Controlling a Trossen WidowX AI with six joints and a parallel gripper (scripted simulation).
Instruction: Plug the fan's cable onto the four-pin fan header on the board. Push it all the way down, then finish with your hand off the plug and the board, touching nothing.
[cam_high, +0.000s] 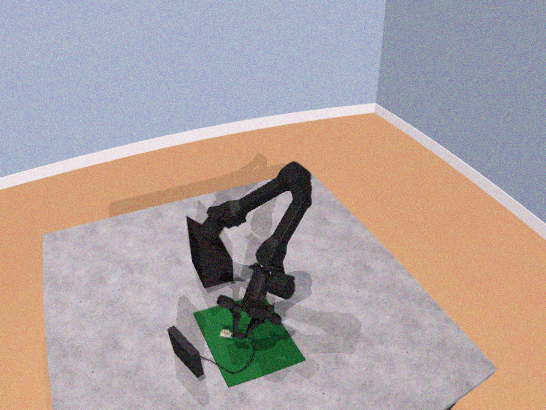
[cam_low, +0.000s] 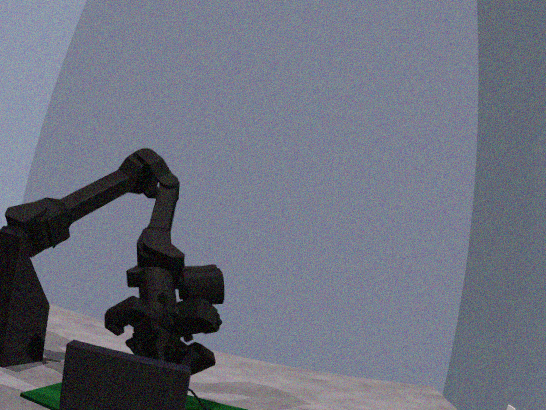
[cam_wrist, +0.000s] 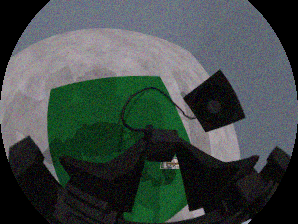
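The green board is 60 mm below my gripper tip, 30 mm to the left of it and 20 mm behind it. The rest, counted from my gripper tip: black plug 10 mm behind; then white four-pin header 50 mm below, 50 mm behind, 20 mm to the right; then black fan 160 mm to the right, 10 mm above.
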